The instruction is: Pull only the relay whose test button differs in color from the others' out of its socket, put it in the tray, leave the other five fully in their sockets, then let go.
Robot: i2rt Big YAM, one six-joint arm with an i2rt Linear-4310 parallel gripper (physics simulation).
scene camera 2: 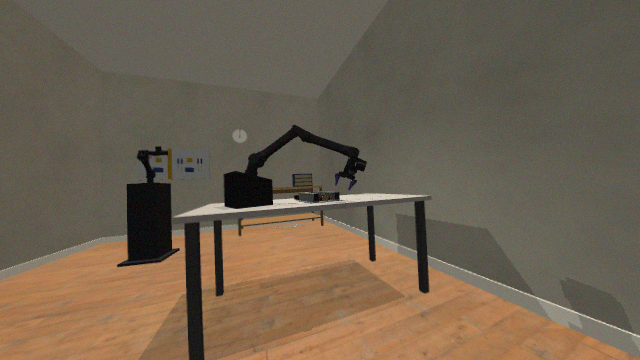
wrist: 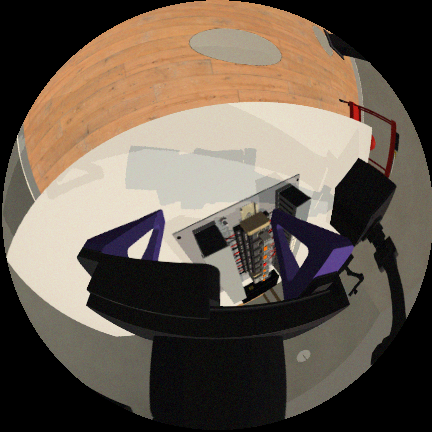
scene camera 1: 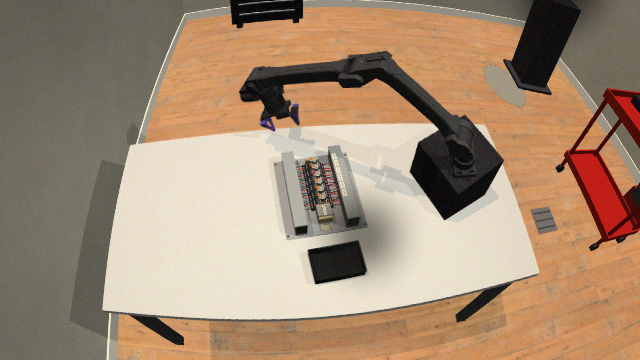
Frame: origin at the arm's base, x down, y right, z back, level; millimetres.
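Seen in the pictures: gripper, fingertip midpoint: (scene camera 2: 342, 188) (wrist: 217, 214) (scene camera 1: 286, 127); arm's base, link origin: (scene camera 2: 250, 178) (wrist: 370, 226) (scene camera 1: 462, 162).
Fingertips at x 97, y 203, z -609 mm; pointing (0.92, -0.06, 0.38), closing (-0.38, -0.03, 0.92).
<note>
Offsets run from my fingertips to a thing's top centre. Level surfaces: height alone.
Six relays sit in a row of sockets (scene camera 1: 317, 181) (wrist: 252, 250) between two grey ducts on a grey panel (scene camera 1: 281, 192) (wrist: 188, 239). Most test buttons look orange. One relay {dx +23, dy -180, dz +112 mm} (scene camera 1: 314, 173), third from the far end in scene camera 1, shows a redder button; it sits in the row. The black tray {dx +57, dy -487, dz +184 mm} (scene camera 1: 338, 262) (wrist: 262, 286) lies apart from the panel's near end and holds nothing visible. My gripper (scene camera 1: 286, 127) (scene camera 2: 343, 187) (wrist: 217, 214) is open and empty, tilted, in the air beyond the panel's far end. Its right finger hides part of the panel in the wrist view.
Two raised grey ducts {dx +29, dy -236, dz +39 mm} (scene camera 1: 294, 192) {dx +29, dy -200, dz +203 mm} (scene camera 1: 344, 185) flank the relays. A tan-topped block {dx +46, dy -321, dz +143 mm} (scene camera 1: 324, 213) stands at the row's near end. The arm's black base block (scene camera 1: 455, 172) (scene camera 2: 247, 190) (wrist: 362, 199) stands on the white table {dx +92 mm} (scene camera 1: 190, 225). A red cart (scene camera 1: 597, 175) stands off the table.
</note>
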